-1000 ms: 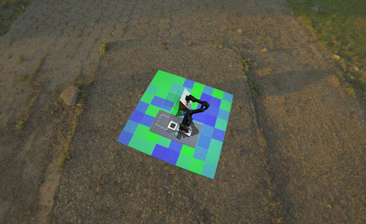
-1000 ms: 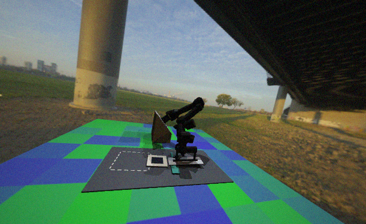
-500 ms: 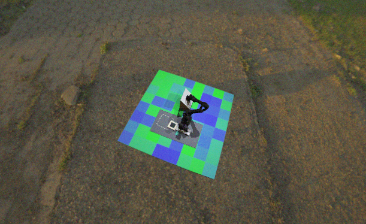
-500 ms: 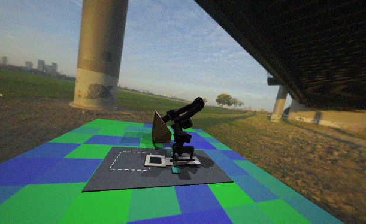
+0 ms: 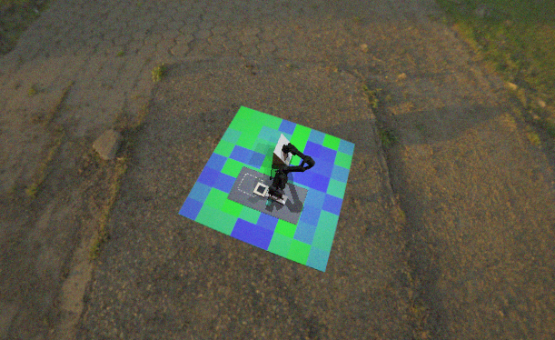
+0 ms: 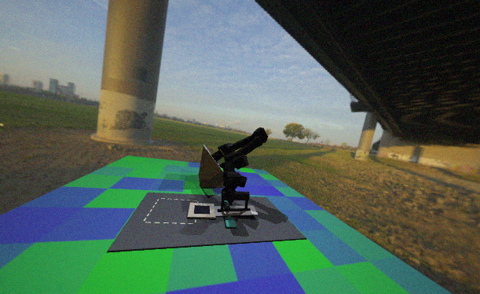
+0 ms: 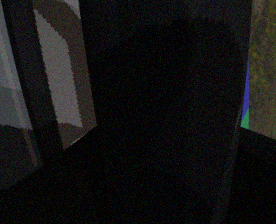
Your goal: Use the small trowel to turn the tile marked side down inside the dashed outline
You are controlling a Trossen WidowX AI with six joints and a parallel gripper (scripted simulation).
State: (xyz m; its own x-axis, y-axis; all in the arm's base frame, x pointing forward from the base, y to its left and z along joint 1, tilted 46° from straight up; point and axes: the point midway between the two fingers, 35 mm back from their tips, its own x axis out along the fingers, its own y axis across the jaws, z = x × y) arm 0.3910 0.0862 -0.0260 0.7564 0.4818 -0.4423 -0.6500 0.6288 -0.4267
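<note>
The small teal trowel lies 5 cm below my gripper tip. Also, from my gripper tip: beige tile (3 cm behind, 12 cm to the right, 5 cm below); dark mat (2 cm behind, 4 cm to the right, 8 cm below).
</note>
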